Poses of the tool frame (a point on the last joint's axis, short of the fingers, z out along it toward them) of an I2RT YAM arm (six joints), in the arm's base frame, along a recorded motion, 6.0 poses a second.
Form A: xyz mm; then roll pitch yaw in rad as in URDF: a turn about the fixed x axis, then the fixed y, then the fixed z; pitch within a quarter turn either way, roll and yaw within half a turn.
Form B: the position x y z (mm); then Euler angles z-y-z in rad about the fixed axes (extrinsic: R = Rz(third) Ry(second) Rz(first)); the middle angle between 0 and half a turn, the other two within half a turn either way. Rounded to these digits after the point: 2 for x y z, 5 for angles.
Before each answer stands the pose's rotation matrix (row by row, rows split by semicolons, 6 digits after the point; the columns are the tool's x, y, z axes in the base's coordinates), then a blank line. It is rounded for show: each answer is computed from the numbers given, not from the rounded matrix.
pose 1, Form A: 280.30, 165.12, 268.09, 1.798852, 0.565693, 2.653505
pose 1, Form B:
-0.745639 -0.355136 0.563827; 0.395885 0.444527 0.803536; -0.536001 0.822359 -0.190864

280.30, 165.12, 268.09, 0.99317, 1.76284, 0.95894
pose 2, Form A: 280.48, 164.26, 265.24, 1.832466, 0.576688, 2.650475
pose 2, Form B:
-0.739195 -0.342435 0.579939; 0.395339 0.476511 0.785267; -0.545251 0.809738 -0.216856

280.48, 164.26, 265.24, 0.97817, 1.78939, 0.93468
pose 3, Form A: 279.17, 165.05, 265.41, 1.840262, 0.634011, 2.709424
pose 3, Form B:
-0.731585 -0.407003 0.546929; 0.337443 0.480900 0.809239; -0.592381 0.776584 -0.214479

279.17, 165.05, 265.41, 0.91915, 1.78696, 0.97646
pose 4, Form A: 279.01, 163.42, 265.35, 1.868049, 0.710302, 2.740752
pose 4, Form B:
-0.698068 -0.459761 0.548927; 0.295830 0.512950 0.805833; -0.652063 0.724915 -0.222062

279.01, 163.42, 265.35, 0.83826, 1.79473, 0.97280
